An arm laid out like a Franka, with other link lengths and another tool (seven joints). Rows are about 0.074 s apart.
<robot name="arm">
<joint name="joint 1" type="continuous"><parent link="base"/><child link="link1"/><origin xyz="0 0 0.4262"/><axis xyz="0 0 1"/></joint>
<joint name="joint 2" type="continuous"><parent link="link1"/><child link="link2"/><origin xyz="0 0 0" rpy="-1.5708 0 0"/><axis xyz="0 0 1"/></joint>
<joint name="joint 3" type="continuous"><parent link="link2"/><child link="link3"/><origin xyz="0 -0.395 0" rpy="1.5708 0 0"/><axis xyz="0 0 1"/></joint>
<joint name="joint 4" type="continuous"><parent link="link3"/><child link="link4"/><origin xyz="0.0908 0 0" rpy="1.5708 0 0"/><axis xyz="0 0 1"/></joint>
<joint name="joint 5" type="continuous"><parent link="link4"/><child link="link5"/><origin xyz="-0.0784 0.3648 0" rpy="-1.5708 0 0"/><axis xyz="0 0 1"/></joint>
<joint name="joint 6" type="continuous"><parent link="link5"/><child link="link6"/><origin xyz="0 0 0" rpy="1.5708 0 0"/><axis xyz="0 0 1"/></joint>
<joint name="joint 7" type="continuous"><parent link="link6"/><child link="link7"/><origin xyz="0.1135 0 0" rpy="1.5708 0 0"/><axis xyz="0 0 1"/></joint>
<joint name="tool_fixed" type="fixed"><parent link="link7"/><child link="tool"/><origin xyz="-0.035 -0.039 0.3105" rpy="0 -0.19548 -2.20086"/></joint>
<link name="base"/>
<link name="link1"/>
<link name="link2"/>
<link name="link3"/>
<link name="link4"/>
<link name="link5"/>
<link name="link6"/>
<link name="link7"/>
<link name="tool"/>
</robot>
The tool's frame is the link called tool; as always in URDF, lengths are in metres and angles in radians. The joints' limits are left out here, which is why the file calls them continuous.
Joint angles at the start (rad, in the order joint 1, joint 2, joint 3, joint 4, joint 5, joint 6, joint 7): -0.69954, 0.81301, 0.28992, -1.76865, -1.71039, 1.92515, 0.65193
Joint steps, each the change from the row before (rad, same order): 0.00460, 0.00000, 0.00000, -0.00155, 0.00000, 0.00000, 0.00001; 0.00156, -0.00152, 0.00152, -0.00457, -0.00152, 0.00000, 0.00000; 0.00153, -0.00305, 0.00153, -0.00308, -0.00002, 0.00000, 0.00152; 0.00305, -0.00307, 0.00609, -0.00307, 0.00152, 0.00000, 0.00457; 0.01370, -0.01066, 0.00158, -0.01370, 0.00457, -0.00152, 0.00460; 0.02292, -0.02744, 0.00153, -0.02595, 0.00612, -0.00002, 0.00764; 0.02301, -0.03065, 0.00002, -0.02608, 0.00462, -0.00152, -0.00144; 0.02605, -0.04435, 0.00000, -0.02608, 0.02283, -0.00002, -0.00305; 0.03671, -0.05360, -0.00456, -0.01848, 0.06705, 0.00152, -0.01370; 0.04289, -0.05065, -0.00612, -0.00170, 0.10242, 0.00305, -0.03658
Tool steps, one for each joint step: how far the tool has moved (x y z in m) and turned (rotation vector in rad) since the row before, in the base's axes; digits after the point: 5 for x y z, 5 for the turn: 0.00183, 0.00287, -0.00056, 0.00072, 0.00133, 0.00492; 0.00049, 0.00240, -0.00037, 0.00113, 0.00223, 0.00480; 0.00113, 0.00194, 0.00103, 0.00009, -0.00176, 0.00262; 0.00393, 0.00541, 0.00054, 0.00307, -0.00678, 0.00479; 0.00397, 0.01049, 0.00235, 0.00109, -0.00106, 0.01122; 0.00731, 0.01641, 0.00960, -0.00248, -0.00676, 0.02125; 0.00622, 0.01468, 0.01260, -0.00638, 0.00026, 0.02428; 0.00653, 0.01714, 0.01951, -0.00267, -0.01104, 0.01376; 0.00497, 0.02407, 0.02244, 0.01605, -0.01781, -0.01079; 0.00569, 0.02988, 0.02121, 0.03974, -0.01376, -0.02397
